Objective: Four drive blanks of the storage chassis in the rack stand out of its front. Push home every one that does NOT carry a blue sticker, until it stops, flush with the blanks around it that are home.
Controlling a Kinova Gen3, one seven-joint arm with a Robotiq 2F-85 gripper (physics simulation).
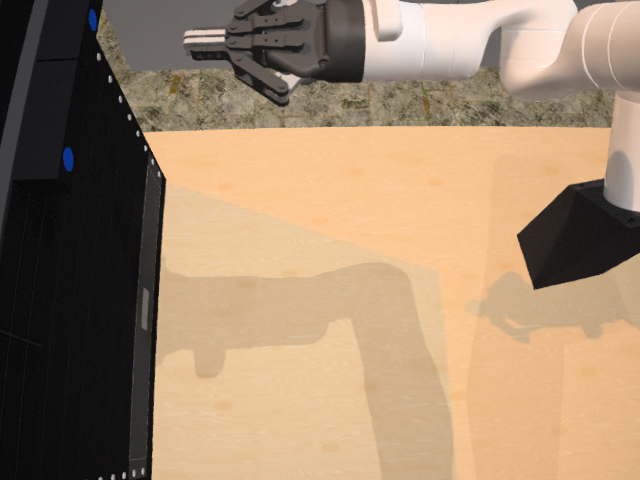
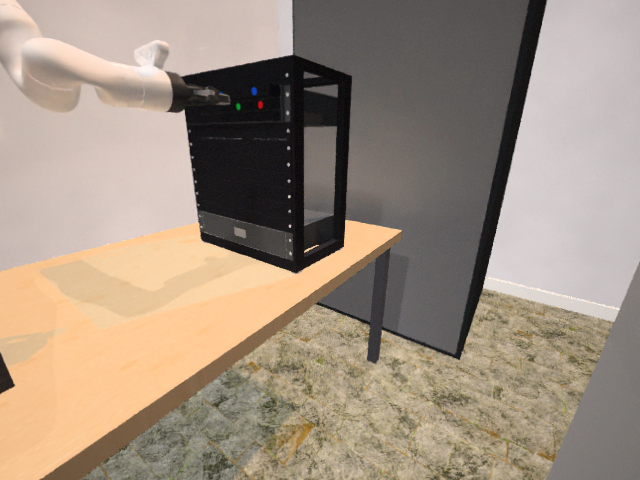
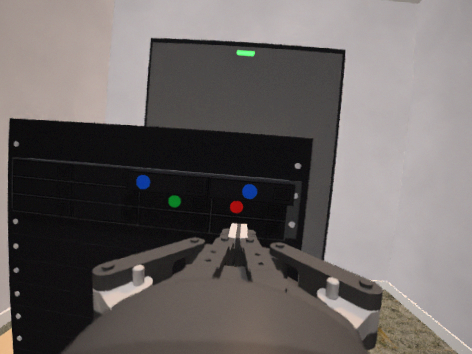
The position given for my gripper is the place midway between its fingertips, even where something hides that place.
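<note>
Image 1 shows a black rack (image 1: 87, 266) and my gripper (image 1: 185, 44). Visible in image 2: my gripper (image 2: 228, 100) and the rack (image 2: 249, 190). Image 3 likewise contains the rack (image 3: 77, 185), together with my gripper (image 3: 238, 234).
</note>
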